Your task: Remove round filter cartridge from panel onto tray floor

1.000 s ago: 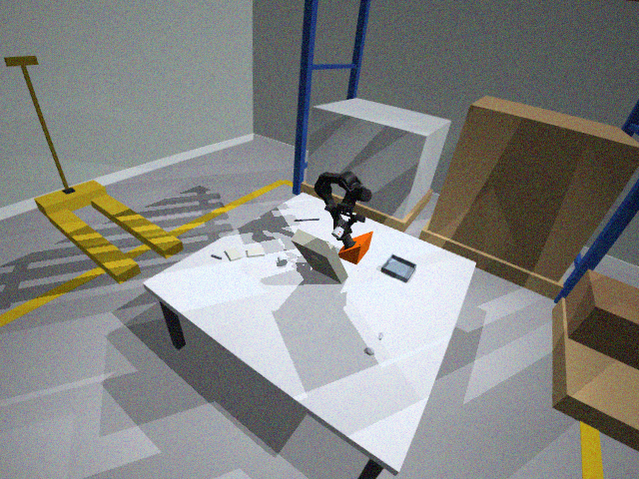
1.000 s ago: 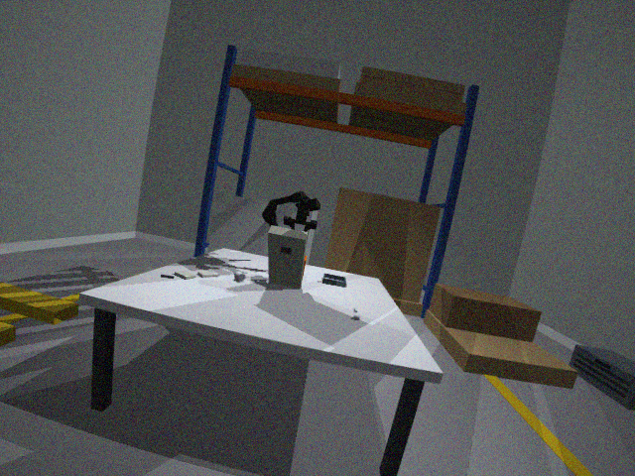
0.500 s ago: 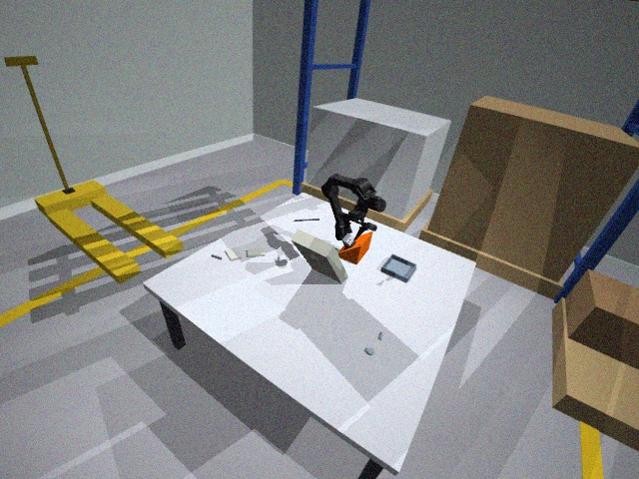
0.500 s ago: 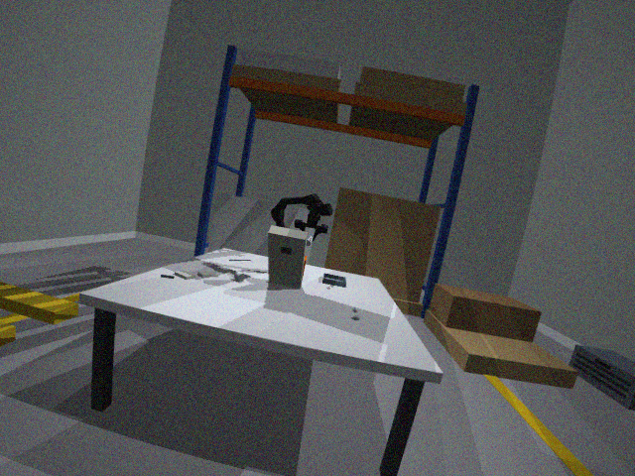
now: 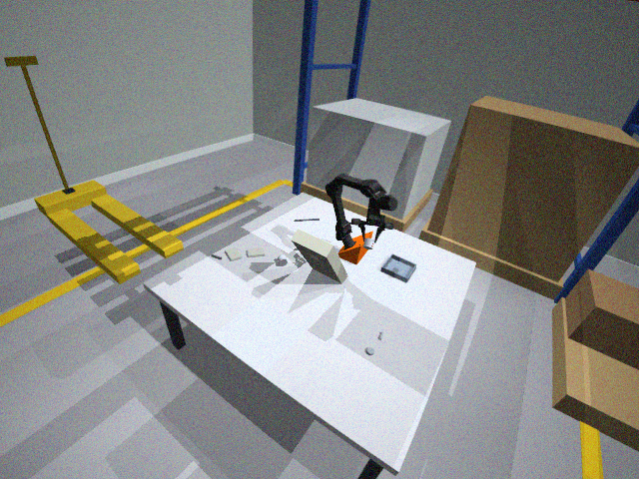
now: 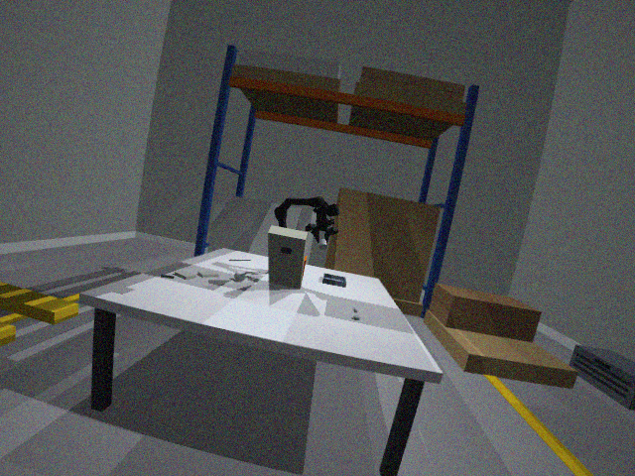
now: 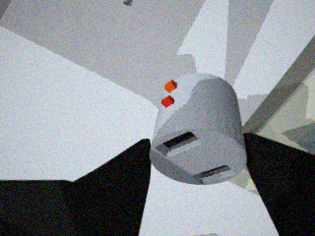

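Right now my gripper tip is 260 mm above the dark tray, 230 mm past it and 160 mm to the right of it. Also, from my gripper tip: round grey filter cartridge right at my gripper tip; then pale service panel 180 mm to the right, 100 mm below, 90 mm ahead.
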